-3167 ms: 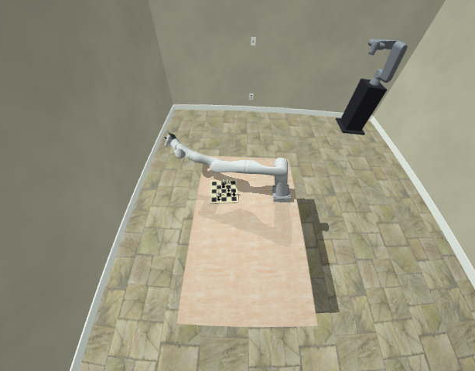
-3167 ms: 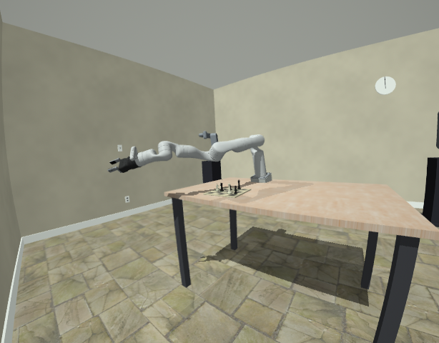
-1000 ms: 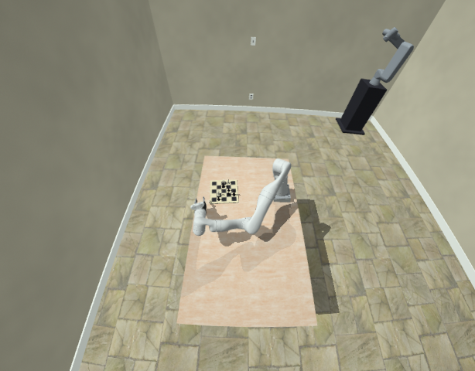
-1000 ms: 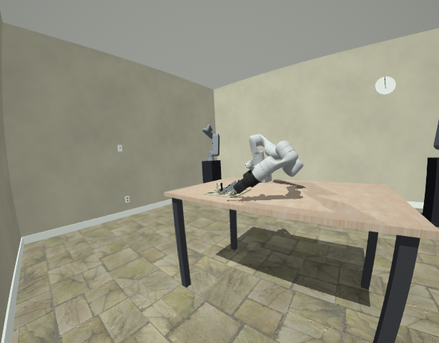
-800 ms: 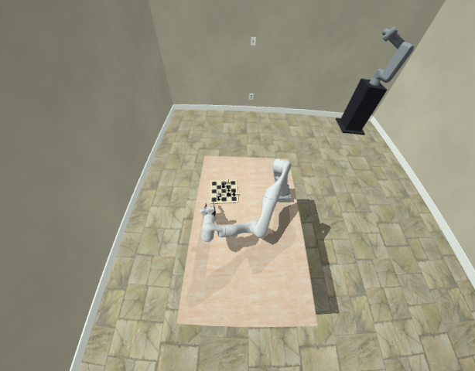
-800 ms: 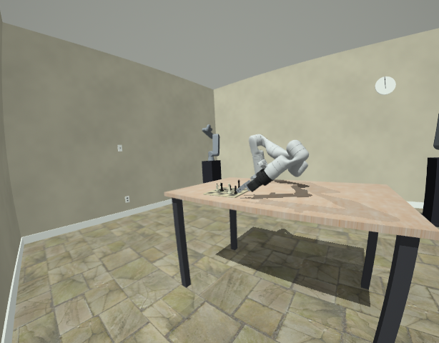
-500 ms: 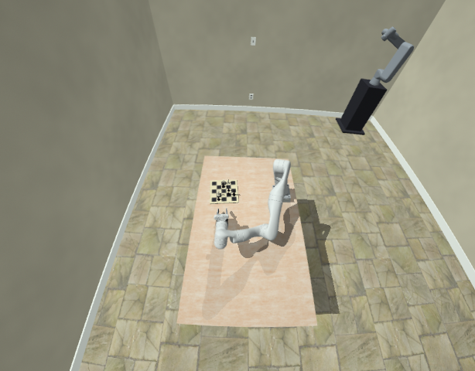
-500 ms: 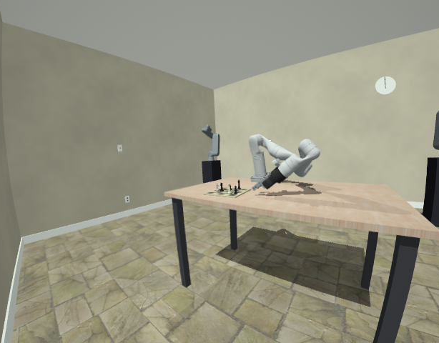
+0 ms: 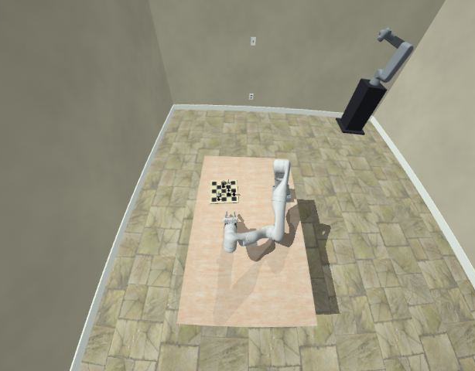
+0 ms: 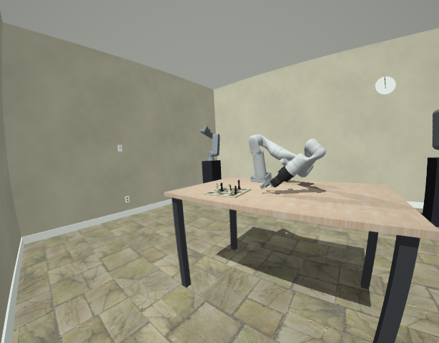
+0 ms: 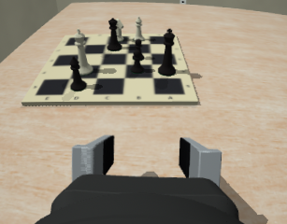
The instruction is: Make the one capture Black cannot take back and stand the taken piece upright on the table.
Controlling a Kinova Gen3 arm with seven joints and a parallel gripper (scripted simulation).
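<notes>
The white chess piece lies 110 mm ahead of my hand, 180 mm to the right of it and 10 mm below it. Also, from my hand: white piece (80 mm ahead, 300 mm to the right, 30 mm below); chessboard (70 mm ahead, 220 mm to the right, 40 mm below).
</notes>
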